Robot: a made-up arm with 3 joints. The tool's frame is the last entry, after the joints. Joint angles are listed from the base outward.
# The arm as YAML. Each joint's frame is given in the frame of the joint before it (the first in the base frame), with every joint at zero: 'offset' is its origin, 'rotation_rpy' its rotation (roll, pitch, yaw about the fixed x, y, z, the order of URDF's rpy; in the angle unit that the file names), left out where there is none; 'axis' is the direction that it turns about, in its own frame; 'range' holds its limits. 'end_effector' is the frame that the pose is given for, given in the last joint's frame.
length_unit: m
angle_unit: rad
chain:
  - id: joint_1
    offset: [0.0, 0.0, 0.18]
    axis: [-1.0, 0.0, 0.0]
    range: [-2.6, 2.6]
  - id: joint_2
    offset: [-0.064, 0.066, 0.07]
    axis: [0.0, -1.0, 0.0]
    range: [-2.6, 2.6]
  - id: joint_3
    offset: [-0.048, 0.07, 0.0]
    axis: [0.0, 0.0, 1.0]
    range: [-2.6, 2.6]
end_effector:
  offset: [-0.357, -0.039, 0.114]
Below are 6 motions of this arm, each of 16 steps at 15 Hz.
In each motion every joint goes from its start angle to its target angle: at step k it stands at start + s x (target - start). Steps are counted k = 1, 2, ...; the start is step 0. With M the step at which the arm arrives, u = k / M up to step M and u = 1 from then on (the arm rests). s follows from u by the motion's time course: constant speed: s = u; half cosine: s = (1 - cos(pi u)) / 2; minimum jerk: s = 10 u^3 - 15 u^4 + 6 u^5.
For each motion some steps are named. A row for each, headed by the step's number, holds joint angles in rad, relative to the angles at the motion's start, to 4 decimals.
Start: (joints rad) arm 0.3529 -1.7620 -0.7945
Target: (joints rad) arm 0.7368 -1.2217 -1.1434
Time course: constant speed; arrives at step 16
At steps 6, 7, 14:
6: 0.1440 0.2026 -0.1308
7: 0.1680 0.2364 -0.1526
14: 0.3359 0.4728 -0.3053

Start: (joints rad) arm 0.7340 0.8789 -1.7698
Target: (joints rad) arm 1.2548 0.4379 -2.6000
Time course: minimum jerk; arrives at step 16
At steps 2, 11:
2: 0.0084 -0.0071 -0.0133
11: 0.4271 -0.3616 -0.6808

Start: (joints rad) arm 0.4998 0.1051 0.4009
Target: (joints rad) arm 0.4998 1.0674 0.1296
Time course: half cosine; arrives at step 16
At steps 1, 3, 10, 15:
1: 0.0000 0.0092 -0.0026
3: 0.0000 0.0811 -0.0229
10: 0.0000 0.6653 -0.1876
15: 0.0000 0.9531 -0.2687

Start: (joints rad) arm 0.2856 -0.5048 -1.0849
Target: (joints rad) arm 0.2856 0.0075 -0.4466
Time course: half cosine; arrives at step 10
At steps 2, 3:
2: 0.0000 0.0489 0.0610
3: 0.0000 0.1056 0.1316

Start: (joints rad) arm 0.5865 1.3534 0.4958
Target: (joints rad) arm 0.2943 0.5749 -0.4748
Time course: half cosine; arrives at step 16
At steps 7, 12, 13, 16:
7: -0.1176 -0.3133 -0.3906
12: -0.2494 -0.6645 -0.8285
13: -0.2676 -0.7129 -0.8888
16: -0.2922 -0.7785 -0.9706

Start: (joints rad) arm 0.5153 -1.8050 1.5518
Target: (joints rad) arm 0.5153 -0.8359 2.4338
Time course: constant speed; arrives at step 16
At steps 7, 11, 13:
7: 0.0000 0.4240 0.3859
11: 0.0000 0.6663 0.6064
13: 0.0000 0.7874 0.7166

